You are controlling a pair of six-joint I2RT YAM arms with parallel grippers.
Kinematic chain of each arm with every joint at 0, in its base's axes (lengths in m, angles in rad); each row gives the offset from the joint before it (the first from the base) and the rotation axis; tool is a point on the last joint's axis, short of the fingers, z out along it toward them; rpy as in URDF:
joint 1: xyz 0 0 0.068 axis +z
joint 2: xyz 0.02 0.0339 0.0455 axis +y
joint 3: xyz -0.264 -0.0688 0 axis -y
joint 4: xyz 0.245 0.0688 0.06 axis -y
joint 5: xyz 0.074 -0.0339 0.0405 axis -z
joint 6: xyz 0.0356 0 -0.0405 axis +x
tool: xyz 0 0 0 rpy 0 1.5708 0
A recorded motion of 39 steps. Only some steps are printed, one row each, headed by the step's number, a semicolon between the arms.
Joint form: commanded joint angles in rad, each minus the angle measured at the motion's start. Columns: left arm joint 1, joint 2, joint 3, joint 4, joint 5, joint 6; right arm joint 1, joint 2, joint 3, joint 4, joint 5, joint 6.
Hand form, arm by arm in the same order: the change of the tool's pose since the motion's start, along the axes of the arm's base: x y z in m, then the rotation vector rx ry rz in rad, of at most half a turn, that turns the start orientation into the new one. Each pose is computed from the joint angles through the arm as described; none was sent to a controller.
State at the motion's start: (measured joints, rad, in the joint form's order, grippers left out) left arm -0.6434 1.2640 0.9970 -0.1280 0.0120 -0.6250; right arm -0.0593 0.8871 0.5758 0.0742 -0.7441 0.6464
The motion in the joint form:
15: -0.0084 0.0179 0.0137 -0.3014 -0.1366 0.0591; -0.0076 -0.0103 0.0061 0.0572 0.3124 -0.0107
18: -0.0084 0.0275 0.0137 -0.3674 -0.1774 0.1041; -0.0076 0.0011 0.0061 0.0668 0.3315 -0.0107
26: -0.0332 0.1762 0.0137 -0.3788 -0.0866 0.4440; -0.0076 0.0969 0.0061 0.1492 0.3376 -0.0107
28: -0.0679 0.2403 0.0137 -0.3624 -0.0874 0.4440; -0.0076 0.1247 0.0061 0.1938 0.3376 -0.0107
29: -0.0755 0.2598 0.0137 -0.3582 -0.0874 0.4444; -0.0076 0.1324 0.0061 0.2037 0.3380 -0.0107
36: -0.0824 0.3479 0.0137 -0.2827 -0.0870 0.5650; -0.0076 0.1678 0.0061 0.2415 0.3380 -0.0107
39: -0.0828 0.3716 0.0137 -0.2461 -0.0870 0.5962; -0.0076 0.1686 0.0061 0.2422 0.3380 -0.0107
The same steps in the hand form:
15: -0.0090 0.0098 -0.0280 0.2833 0.1723 0.0778; 0.0051 -0.0111 0.0086 -0.0758 -0.0743 -0.3120
18: -0.0108 0.0130 -0.0357 0.3821 0.1973 0.0826; 0.0075 -0.0119 0.0074 -0.0798 -0.0721 -0.3307
26: -0.0004 -0.0082 -0.0766 0.6565 0.1819 -0.2417; 0.0249 -0.0133 -0.0030 -0.0824 -0.0586 -0.3361
28: -0.0001 -0.0221 -0.0937 0.6867 0.2096 -0.2843; 0.0301 -0.0136 -0.0042 -0.0807 -0.0754 -0.3368
29: 0.0002 -0.0255 -0.0991 0.6963 0.2194 -0.2950; 0.0315 -0.0137 -0.0048 -0.0806 -0.0776 -0.3373
36: 0.0102 -0.0372 -0.1209 0.7748 0.1667 -0.3839; 0.0377 -0.0141 -0.0085 -0.0803 -0.0800 -0.3374
39: 0.0140 -0.0408 -0.1260 0.7864 0.1398 -0.4013; 0.0378 -0.0141 -0.0086 -0.0803 -0.0799 -0.3374

